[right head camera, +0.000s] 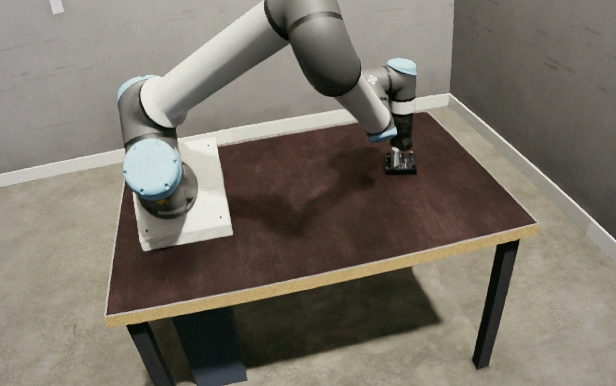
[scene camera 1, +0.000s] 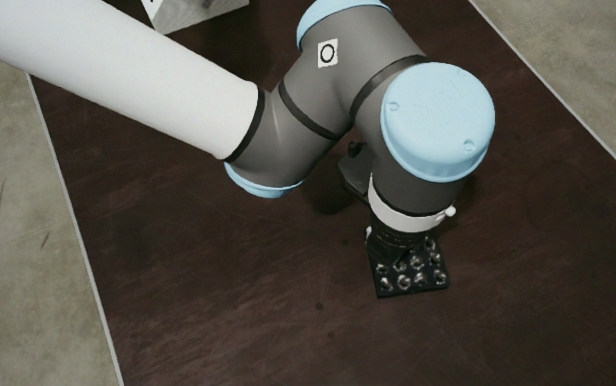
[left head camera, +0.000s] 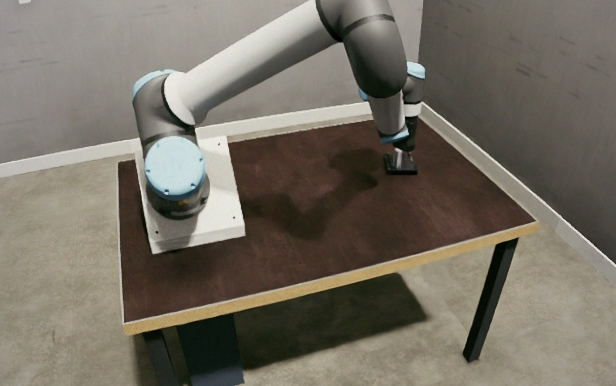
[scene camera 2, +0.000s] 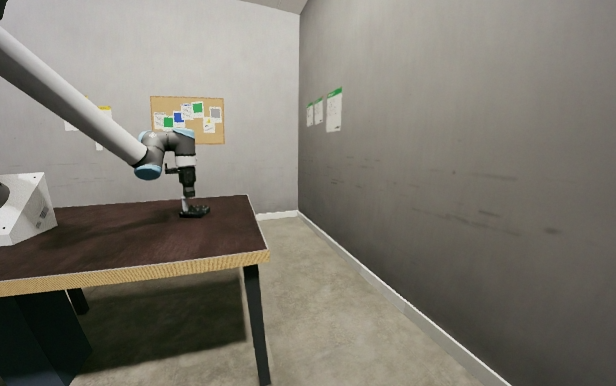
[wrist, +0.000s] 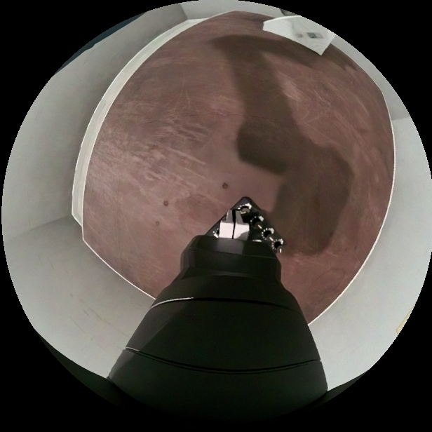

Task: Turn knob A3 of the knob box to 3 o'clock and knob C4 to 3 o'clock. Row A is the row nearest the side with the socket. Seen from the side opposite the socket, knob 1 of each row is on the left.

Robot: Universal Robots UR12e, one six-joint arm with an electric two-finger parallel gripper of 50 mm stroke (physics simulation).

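Places are measured from the arm's base along level axes (x back, y up, z left), in centimetres.
Pixels of known places: gripper, fingertip midpoint: (right head camera: 395, 165) (scene camera 1: 373, 243) (left head camera: 397, 165) (scene camera 2: 185, 210).
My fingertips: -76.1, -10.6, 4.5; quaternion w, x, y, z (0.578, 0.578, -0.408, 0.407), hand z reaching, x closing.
Behind a point stands the place of what it marks, as x, y, z.
The black knob box (left head camera: 402, 172) @[-77.8, -13.1, 3.2] (right head camera: 401, 172) @[-77.9, -13.2, 3.1] (scene camera 1: 412, 290) @[-84.5, -12.1, 6.2] (wrist: 246, 199) lies flat near the table's far end. Its silver-marked knobs stand in three rows. My gripper (left head camera: 398, 163) @[-76.1, -10.6, 4.5] (right head camera: 396, 163) @[-76.1, -10.6, 4.5] (scene camera 2: 184, 210) @[-76.1, -10.6, 4.5] (wrist: 232, 217) points straight down with its fingertips low at the box. The fingers are close together, with a narrow gap between them and nothing gripped. In scene camera 1, the gripper body covers the fingertips and part of the box's back row, so I cannot tell which knob is between or below them. The socket and the pointer directions cannot be made out.
The dark brown table (left head camera: 300, 170) @[-44.6, -14.3, 18.9] (scene camera 1: 225, 325) @[-75.8, -14.4, -20.7] carries the arm's white base plate (left head camera: 220, 200) @[-11.6, -4.1, -4.4] (right head camera: 207, 200) @[-11.4, -4.1, -4.4] at its other end. The arm reaches over the table. A pinboard (scene camera 2: 160, 102) hangs on the wall behind.
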